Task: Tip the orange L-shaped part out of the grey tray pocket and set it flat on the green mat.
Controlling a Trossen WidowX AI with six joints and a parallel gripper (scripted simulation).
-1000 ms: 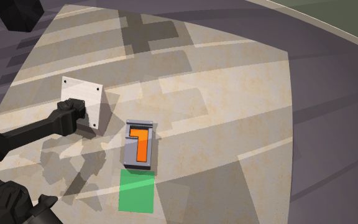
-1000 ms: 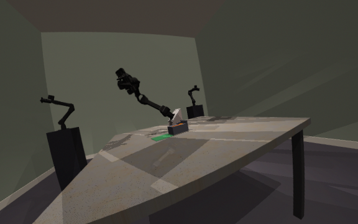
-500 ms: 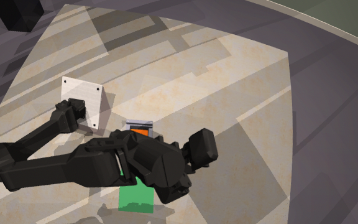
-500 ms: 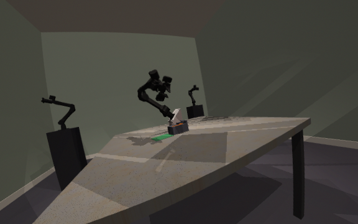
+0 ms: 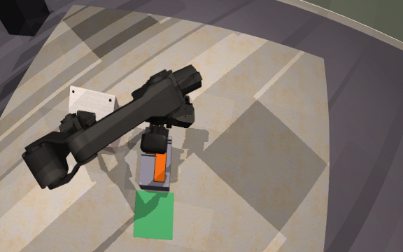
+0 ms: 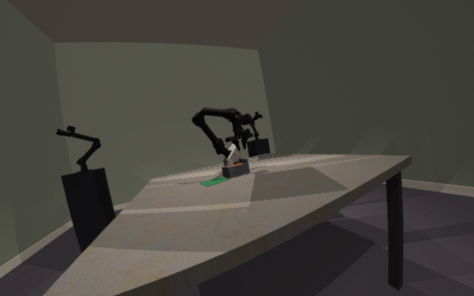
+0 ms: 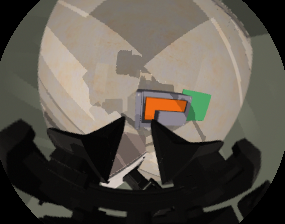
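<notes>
The orange L-shaped part lies 10 cm below my gripper tip, 6 cm to the right of it and 1 cm behind it. Round my gripper tip: green mat (22 cm to the right, 16 cm below, 2 cm ahead).
</notes>
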